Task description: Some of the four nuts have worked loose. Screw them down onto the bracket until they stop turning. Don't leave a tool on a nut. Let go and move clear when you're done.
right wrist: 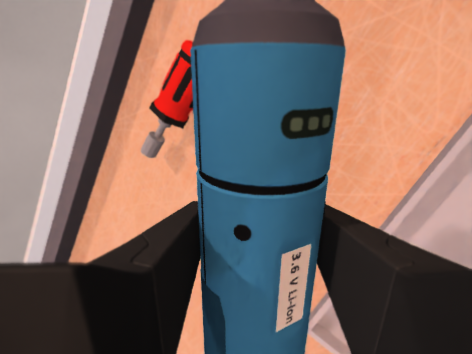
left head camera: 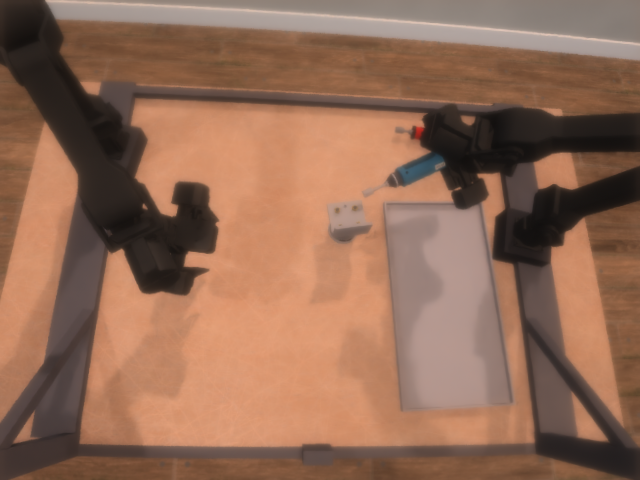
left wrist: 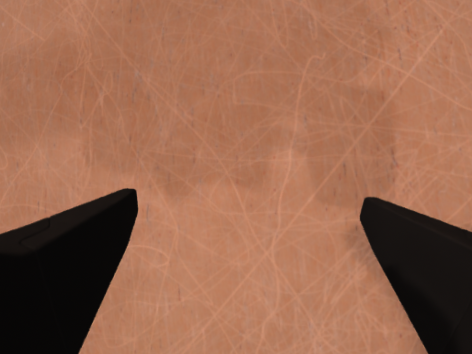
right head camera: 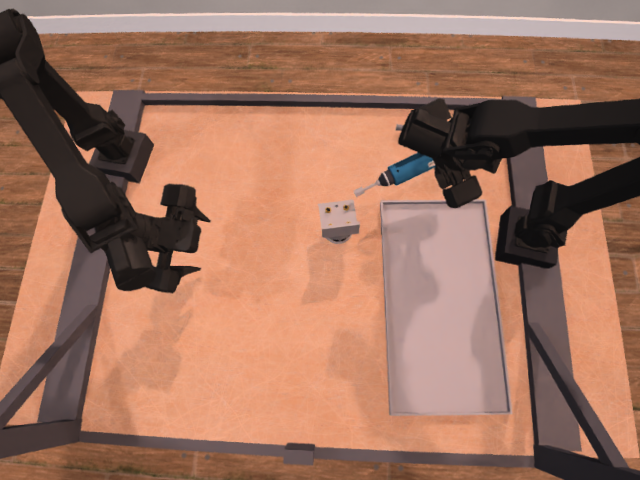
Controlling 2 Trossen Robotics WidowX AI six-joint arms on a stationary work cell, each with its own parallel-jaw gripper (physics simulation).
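Frame: origin at the left arm's base, x ahead, y left, z up, level; metres.
Seen in the pictures: left gripper, fingertip midpoint: (left wrist: 252, 204) (right head camera: 204, 244); right gripper, fingertip midpoint: (right wrist: 255, 212) (left head camera: 437, 158); left arm's base, origin of the base link: (left head camera: 110, 144) (right head camera: 116, 149); right arm's base, origin of the base link: (left head camera: 529, 234) (right head camera: 533, 234).
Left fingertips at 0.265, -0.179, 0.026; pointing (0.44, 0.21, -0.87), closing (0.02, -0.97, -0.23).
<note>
Offsets run from my left fingertips to a thing's top centre, as dx, dy, dz. "spot": to the spot under its first point.
A grey bracket (left head camera: 347, 217) (right head camera: 338, 217) stands near the middle of the table. Two brass nuts show at its back, the left one {+0.240, +0.106, +0.000} (left head camera: 337, 210) (right head camera: 327, 210) and the right one (left head camera: 355, 208) (right head camera: 345, 207); two smaller brass spots show at its front. How far each is screwed down is too small to tell. My right gripper (right wrist: 255, 212) is shut on the blue electric driver {+0.360, +0.221, +0.065} (left head camera: 419, 168) (right head camera: 410, 168) (right wrist: 260, 155) and holds it above the table, its socket end toward the bracket's back right. My left gripper (left head camera: 212, 244) (right head camera: 204, 244) (left wrist: 252, 204) is open and empty above the table, left of the bracket.
A red-handled driver {+0.369, +0.366, -0.045} (left head camera: 417, 132) (right wrist: 175, 90) lies at the back right, partly hidden under my right arm. A shallow grey tray {+0.466, -0.003, -0.059} (left head camera: 454, 356) (right head camera: 449, 356) (right wrist: 442, 195) lies right of the bracket. A dark frame {spot: +0.001, +0.379, -0.054} (left head camera: 258, 96) (right head camera: 268, 99) borders the work area.
</note>
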